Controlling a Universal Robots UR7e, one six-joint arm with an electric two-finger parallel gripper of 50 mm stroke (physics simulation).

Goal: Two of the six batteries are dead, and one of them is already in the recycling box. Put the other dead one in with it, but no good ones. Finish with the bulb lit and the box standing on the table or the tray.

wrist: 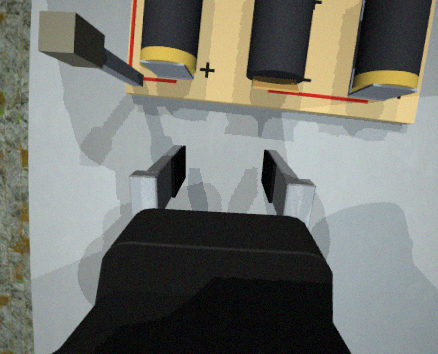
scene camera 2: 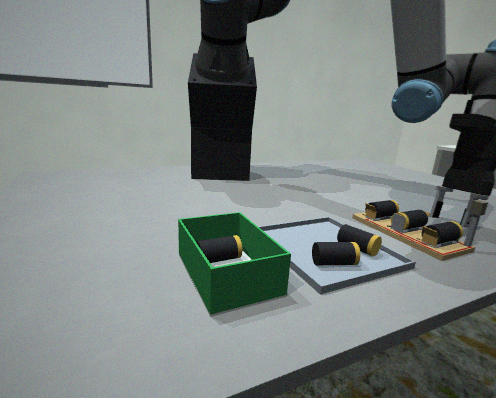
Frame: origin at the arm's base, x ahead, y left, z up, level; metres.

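Seen in the pictures: gripper, fingertip midpoint: [wrist: 224, 163]; arm's base, link origin: [scene camera 2: 223, 68].
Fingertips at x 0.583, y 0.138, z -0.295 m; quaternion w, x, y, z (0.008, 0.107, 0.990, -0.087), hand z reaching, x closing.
Pixels of each thing's middle, then the offset from my fingertips to it. "spot": a spot on its surface instead.
- green box, body centre: [scene camera 2: 227, 254] 0.138 m back, 0.451 m right, 0.006 m up
- tray, body centre: [scene camera 2: 325, 246] 0.101 m back, 0.271 m right, 0.018 m down
- black battery, body centre: [scene camera 2: 218, 249] 0.173 m back, 0.441 m right, 0.003 m down
- wooden board, surface spot: [wrist: 225, 89] spot: 0.008 m back, 0.049 m right, 0.013 m down
- lever with a square brown-grey block, surface spot: [wrist: 70, 39] [scene camera 2: 477, 200] spot: 0.046 m ahead, 0.062 m right, 0.068 m up
The green box [scene camera 2: 250, 282] stands on the table beside the tray [scene camera 2: 300, 250], with one black battery [scene camera 2: 219, 249] with a yellow end inside. Two more batteries [scene camera 2: 335, 253] [scene camera 2: 359, 239] lie on the tray. The wooden board [scene camera 2: 454, 249] [wrist: 225, 89] holds three batteries: the left one [wrist: 171, 25] [scene camera 2: 443, 233], the middle one [wrist: 281, 40] [scene camera 2: 414, 219] and the right one [wrist: 391, 40] [scene camera 2: 384, 209]. In the wrist view the outer two have yellow ends nearest my gripper, the middle a dark end. My gripper [scene camera 2: 454, 227] [wrist: 224, 163] is open and empty, low beside the board's long edge. No bulb shows.
A lever with a square brown-grey block [wrist: 70, 39] [scene camera 2: 479, 207] stands up at the board's corner, close to my gripper. The table's front edge [scene camera 2: 370, 345] drops to a patterned floor. A black robot pedestal [scene camera 2: 221, 130] stands behind the box.
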